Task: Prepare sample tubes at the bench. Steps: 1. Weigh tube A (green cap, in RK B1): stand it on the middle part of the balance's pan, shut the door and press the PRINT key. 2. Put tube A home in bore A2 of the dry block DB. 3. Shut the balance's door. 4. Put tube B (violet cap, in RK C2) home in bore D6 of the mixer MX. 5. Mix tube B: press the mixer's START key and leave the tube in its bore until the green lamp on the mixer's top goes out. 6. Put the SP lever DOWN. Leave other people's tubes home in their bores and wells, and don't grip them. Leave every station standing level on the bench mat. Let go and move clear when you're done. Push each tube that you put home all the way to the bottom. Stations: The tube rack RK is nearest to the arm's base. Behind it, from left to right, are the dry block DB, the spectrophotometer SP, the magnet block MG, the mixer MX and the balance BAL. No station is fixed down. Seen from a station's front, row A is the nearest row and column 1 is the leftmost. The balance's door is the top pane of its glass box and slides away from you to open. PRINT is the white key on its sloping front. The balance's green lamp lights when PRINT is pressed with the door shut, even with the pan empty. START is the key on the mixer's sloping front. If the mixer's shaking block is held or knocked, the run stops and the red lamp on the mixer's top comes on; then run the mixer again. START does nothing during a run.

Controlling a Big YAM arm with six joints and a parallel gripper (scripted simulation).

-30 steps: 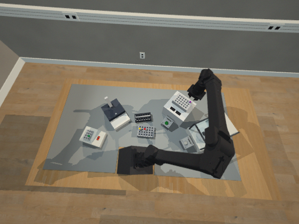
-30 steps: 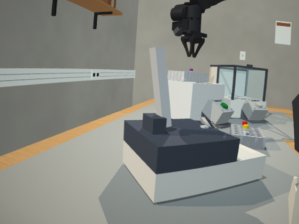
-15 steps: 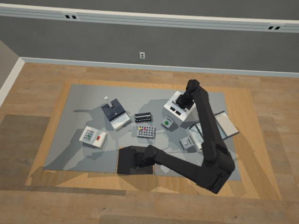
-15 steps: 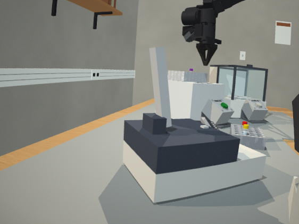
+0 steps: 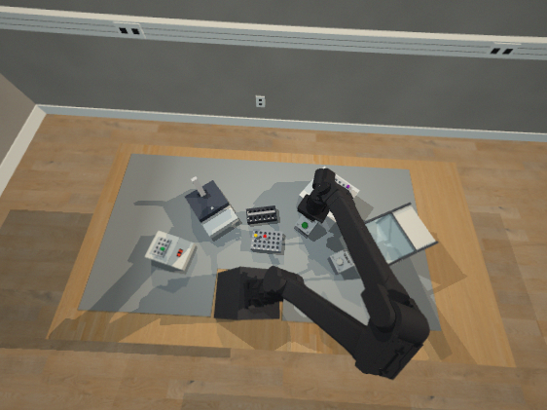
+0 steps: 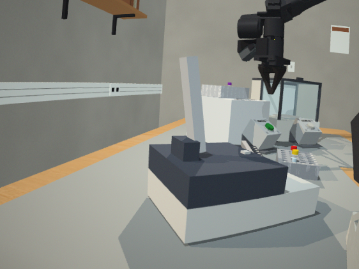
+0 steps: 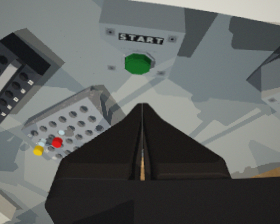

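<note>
My hand is 1 cm to the right of the green start key and 10 cm above it. From my hand the other things lie so: print key: 16 cm behind, 10 cm to the right, 10 cm below; then violet-capped tube B: 11 cm ahead, 17 cm to the right, 1 cm below; then mixer block: 12 cm ahead, 12 cm to the right, 1 cm below.
</note>
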